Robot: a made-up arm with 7 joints.
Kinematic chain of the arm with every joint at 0, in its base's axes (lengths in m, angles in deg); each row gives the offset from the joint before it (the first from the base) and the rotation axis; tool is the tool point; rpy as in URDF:
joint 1: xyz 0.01 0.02 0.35 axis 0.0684 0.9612 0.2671
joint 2: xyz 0 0.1 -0.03 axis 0.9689 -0.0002 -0.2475
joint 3: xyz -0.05 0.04 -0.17 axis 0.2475 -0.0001 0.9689
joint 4: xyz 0.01 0.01 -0.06 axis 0.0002 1 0
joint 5: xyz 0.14 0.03 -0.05 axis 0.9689 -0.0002 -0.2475
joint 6: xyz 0 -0.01 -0.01 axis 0.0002 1 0
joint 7: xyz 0.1 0.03 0 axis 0.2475 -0.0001 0.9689
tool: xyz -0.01 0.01 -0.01 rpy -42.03 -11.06 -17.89
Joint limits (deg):
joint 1: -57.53..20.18
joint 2: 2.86..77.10
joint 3: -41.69..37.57
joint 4: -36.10..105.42
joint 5: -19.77..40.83
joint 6: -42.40..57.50
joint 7: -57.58..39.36
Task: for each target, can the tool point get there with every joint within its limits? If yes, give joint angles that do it. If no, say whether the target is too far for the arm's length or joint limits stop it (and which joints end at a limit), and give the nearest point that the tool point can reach.
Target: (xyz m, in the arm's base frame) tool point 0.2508 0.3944 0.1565
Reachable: yes | joints -6.19 68.73 -28.29 10.60 13.59 19.58 26.05
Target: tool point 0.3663 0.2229 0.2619
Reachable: yes | joints -33.19 21.50 -3.88 -21.56 -5.88 27.27 -40.67
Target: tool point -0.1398 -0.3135 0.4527
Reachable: no: joint limits stop it (at a limit: joint 1, joint 2, joint 3, joint 4, joint 5, joint 7) | nearest point 0.1821 0.0202 0.3782 | short by 0.470 m
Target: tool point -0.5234 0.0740 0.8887
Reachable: no: too far | nearest point 0.0237 0.2342 0.5583 | short by 0.659 m
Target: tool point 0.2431 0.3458 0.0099
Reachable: yes | joints -12.83 23.12 0.65 38.26 24.78 -8.20 -26.30
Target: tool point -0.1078 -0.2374 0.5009
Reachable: no: joint limits stop it (at a limit: joint 1, joint 2, joint 3, joint 4, joint 5, joint 7) | nearest point 0.1840 0.0188 0.3799 | short by 0.407 m
